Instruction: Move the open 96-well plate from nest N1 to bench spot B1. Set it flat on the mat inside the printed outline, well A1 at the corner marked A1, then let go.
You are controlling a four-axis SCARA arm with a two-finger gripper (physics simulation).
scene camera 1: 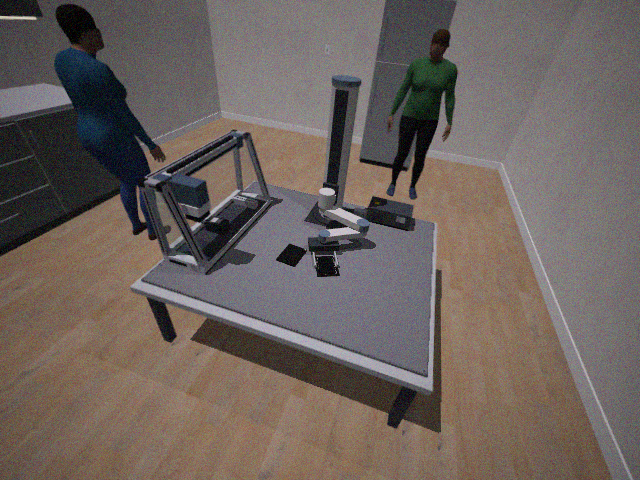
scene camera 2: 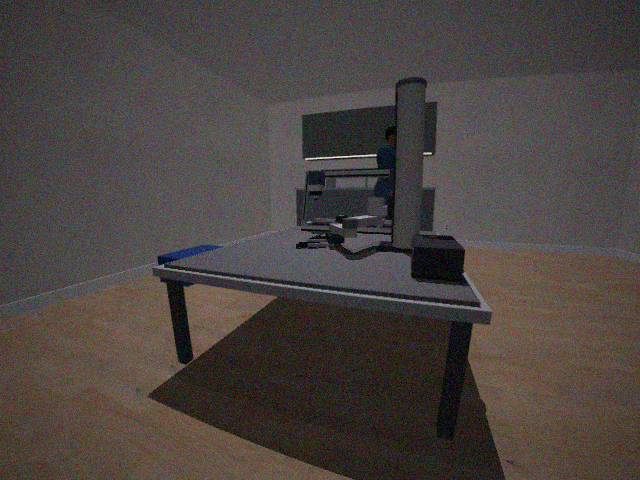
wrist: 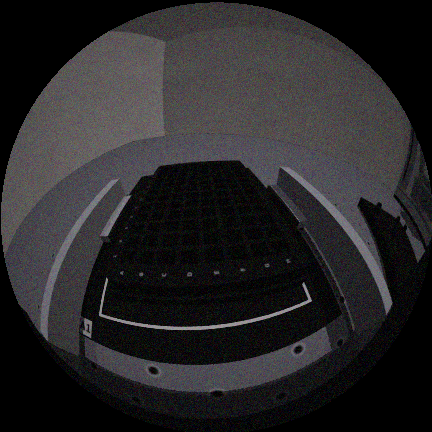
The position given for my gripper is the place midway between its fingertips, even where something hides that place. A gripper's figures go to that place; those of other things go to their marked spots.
My gripper point(wrist: 198, 179): 0.11 m from the lens. A black well plate point(wrist: 201, 232) is 0.06 m from the lens. A dark mat with white outline point(wrist: 210, 333): 0.06 m from the lens.
